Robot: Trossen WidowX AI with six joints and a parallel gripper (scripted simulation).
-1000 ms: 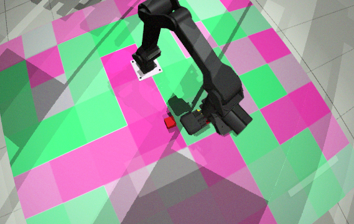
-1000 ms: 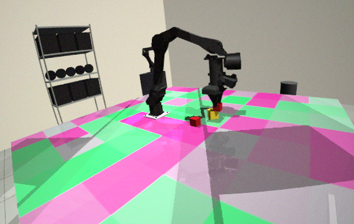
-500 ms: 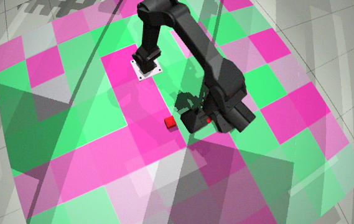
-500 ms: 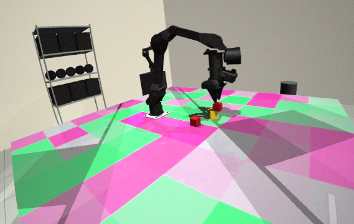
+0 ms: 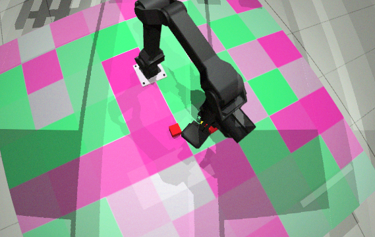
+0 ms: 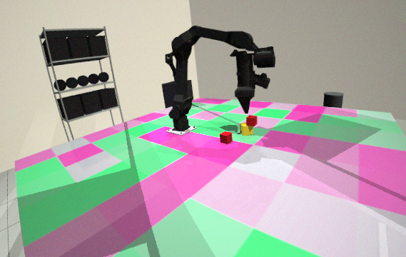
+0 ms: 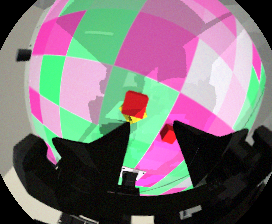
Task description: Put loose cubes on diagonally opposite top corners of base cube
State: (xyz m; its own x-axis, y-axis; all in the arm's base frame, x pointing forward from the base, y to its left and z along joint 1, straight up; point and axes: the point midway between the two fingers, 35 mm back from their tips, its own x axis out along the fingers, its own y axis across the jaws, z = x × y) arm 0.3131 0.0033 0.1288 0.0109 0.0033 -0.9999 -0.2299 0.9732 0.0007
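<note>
My gripper tip is 40 mm above the red cube, 30 mm to the right of it and 10 mm short of it. The rest, counted from my gripper tip: yellow cube (80 mm below, 30 mm to the left, 10 mm behind).
</note>
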